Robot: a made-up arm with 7 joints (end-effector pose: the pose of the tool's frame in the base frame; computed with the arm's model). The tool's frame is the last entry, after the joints. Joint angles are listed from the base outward.
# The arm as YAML. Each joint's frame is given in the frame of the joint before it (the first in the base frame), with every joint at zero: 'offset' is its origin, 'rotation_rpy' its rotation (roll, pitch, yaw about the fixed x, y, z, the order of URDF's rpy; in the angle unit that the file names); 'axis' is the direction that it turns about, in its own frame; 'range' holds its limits. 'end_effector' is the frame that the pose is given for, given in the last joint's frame.
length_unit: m
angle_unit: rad
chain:
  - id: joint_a
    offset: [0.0, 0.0, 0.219]
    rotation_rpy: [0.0, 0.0, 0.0]
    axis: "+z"
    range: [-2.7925, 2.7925]
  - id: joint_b
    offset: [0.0, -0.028, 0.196]
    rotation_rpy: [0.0, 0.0, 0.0]
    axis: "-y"
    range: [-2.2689, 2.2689]
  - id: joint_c
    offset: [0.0, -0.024, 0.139]
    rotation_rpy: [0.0, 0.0, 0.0]
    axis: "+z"
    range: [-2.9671, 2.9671]
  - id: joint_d
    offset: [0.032, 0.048, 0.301]
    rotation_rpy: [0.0, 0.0, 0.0]
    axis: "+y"
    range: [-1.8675, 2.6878]
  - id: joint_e
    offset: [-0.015, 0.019, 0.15]
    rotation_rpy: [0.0, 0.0, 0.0]
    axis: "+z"
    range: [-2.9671, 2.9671]
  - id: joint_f
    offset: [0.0, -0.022, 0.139]
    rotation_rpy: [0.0, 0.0, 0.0]
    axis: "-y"
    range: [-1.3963, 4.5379]
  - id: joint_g
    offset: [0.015, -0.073, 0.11]
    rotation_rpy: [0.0, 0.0, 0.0]
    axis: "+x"
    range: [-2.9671, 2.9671]
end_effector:
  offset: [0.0, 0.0, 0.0]
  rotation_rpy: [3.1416, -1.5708, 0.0]
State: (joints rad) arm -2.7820 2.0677 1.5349 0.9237 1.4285 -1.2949 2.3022
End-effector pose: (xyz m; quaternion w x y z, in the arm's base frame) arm 0.4844 -0.1230 0.0216 0.6670 -0.0602 -0.6935 -0.2656
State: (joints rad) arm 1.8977 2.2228 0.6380 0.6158 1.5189 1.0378 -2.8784
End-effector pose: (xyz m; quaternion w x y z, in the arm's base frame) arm 0.1245 -0.6997 0.2007 0.0165 0.4340 0.6890 -0.5802
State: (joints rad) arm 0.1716 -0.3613 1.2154 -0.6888 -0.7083 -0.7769 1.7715
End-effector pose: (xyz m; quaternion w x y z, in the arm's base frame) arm 0.2808 -0.2189 1.0826 0.5208 -0.6246 0.5762 0.0814
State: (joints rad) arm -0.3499 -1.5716 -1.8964 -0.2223 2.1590 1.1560 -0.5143
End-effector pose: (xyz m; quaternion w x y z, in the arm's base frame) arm 0.7107 -0.3984 0.3976 0.0598 0.8483 0.0821 0.5197
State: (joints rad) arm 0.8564 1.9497 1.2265 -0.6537 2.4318 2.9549 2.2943
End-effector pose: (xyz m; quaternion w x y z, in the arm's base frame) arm -0.3308 -0.4316 0.0735 0.2438 0.4837 0.1484 -0.8274
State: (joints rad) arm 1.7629 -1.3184 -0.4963 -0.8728 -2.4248 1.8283 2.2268
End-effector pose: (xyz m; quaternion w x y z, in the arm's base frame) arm -0.3254 0.5360 0.6223 0.5522 0.0627 -0.4193 -0.7179
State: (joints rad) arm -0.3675 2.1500 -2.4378 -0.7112 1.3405 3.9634 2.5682
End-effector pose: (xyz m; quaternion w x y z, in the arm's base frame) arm -0.6037 0.1043 0.1371 0.5872 0.3153 0.7179 0.2010
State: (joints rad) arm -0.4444 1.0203 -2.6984 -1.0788 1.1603 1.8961 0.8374
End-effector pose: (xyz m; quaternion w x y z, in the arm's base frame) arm -0.3480 0.2696 0.8456 0.5948 -0.0461 0.3450 0.7246
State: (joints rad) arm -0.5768 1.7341 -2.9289 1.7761 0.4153 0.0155 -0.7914
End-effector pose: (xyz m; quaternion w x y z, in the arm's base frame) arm -0.2805 0.0328 -0.0415 0.5127 0.0370 0.5486 -0.6595
